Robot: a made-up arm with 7 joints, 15 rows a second.
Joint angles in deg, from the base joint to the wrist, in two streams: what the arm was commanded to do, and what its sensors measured. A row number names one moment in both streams.
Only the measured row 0 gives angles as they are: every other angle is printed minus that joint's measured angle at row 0.
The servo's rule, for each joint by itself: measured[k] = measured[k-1] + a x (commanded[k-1-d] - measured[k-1]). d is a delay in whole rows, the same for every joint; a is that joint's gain. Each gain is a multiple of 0.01, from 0.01 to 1. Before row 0 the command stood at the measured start. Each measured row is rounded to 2 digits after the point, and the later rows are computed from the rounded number. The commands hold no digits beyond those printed.
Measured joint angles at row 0:
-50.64 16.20 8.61 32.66 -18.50 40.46 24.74
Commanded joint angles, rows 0 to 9:
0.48 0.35 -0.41 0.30 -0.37 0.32 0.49
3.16 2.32 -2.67 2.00 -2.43 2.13 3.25
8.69 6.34 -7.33 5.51 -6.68 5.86 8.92
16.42 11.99 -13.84 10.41 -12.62 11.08 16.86
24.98 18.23 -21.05 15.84 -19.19 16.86 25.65
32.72 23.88 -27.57 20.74 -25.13 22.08 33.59
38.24 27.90 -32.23 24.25 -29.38 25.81 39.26
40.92 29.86 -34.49 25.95 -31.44 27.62 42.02
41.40 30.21 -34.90 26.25 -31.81 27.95 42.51
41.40 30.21 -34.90 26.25 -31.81 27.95 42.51
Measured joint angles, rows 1 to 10:
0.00 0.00 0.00 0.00 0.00 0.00 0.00
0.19 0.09 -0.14 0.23 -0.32 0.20 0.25
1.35 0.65 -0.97 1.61 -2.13 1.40 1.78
4.21 2.07 -3.07 4.65 -6.04 4.17 5.42
8.97 4.55 -6.62 9.14 -11.70 8.45 11.25
15.21 7.97 -11.38 14.37 -18.14 13.66 18.59
22.04 11.95 -16.72 19.34 -24.15 18.88 26.24
28.36 15.94 -21.84 23.17 -28.65 23.18 32.88
33.26 19.42 -26.01 25.34 -31.05 25.93 37.54
36.43 22.12 -28.94 26.05 -31.70 27.18 40.07
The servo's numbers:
d 1
a 0.39 0.25 0.33 0.78 0.86 0.62 0.51

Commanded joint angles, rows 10 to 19:
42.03 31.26 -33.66 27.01 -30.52 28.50 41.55
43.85 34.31 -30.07 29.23 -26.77 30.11 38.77
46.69 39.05 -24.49 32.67 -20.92 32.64 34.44
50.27 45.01 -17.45 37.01 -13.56 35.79 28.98
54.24 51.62 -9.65 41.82 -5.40 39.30 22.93
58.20 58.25 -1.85 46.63 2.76 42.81 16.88
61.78 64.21 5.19 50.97 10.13 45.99 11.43
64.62 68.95 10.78 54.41 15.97 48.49 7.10
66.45 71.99 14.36 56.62 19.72 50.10 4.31
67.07 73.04 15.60 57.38 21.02 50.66 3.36
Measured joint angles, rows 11 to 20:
38.37 24.14 -30.91 26.21 -31.79 27.66 41.31
39.80 25.92 -31.82 26.83 -30.70 28.18 41.43
41.38 28.02 -31.24 28.70 -27.32 29.38 40.07
43.45 30.78 -29.01 31.80 -21.82 31.40 37.20
46.11 34.34 -25.20 35.86 -14.72 34.12 33.01
49.28 38.66 -20.07 40.51 -6.70 37.33 27.87
52.76 43.56 -14.06 45.28 1.44 40.73 22.27
56.28 48.72 -7.71 49.72 8.91 43.99 16.74
59.53 53.78 -1.61 53.38 14.98 46.78 11.82
62.23 58.33 3.66 55.91 19.06 48.84 7.99

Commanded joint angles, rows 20 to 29:
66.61 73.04 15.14 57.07 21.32 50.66 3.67
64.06 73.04 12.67 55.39 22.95 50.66 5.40
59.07 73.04 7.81 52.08 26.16 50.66 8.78
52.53 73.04 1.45 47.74 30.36 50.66 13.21
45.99 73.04 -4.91 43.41 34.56 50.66 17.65
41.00 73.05 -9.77 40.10 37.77 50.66 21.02
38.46 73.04 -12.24 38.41 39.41 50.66 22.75
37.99 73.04 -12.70 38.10 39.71 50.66 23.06
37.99 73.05 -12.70 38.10 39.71 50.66 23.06
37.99 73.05 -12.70 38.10 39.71 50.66 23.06
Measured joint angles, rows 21 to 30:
64.12 62.01 7.60 57.06 20.75 49.97 5.63
65.09 64.77 10.09 57.07 21.24 50.40 4.63
64.69 66.84 10.94 55.76 22.71 50.56 5.02
62.50 68.39 9.91 52.89 25.68 50.62 6.94
58.61 69.55 7.12 48.87 29.70 50.64 10.14
53.69 70.42 3.15 44.61 33.88 50.65 13.97
48.74 71.08 -1.11 41.09 37.23 50.66 17.57
44.73 71.57 -4.78 39.00 39.10 50.66 20.21
42.10 71.94 -7.39 38.30 39.62 50.66 21.66
40.50 72.22 -9.14 38.14 39.70 50.66 22.37

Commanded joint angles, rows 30 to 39:
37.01 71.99 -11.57 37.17 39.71 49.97 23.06
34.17 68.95 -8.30 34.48 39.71 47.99 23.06
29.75 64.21 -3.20 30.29 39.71 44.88 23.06
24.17 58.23 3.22 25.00 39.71 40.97 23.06
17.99 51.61 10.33 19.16 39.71 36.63 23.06
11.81 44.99 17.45 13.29 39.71 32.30 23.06
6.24 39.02 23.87 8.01 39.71 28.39 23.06
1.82 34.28 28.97 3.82 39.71 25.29 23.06
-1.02 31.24 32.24 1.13 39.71 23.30 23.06
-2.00 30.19 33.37 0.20 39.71 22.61 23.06
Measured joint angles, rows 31 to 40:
39.52 72.43 -10.31 38.11 39.71 50.66 22.72
38.54 72.32 -10.73 37.38 39.71 50.23 22.89
36.84 71.48 -9.93 35.12 39.71 48.84 22.98
34.07 69.66 -7.71 31.35 39.71 46.38 23.02
30.21 66.80 -4.10 26.40 39.71 43.03 23.04
25.44 63.00 0.66 20.75 39.71 39.06 23.05
20.12 58.50 6.20 14.93 39.71 34.87 23.06
14.71 53.63 12.03 9.53 39.71 30.85 23.06
9.68 48.79 17.62 5.08 39.71 27.40 23.06
5.51 44.40 22.44 2.00 39.71 24.86 23.06

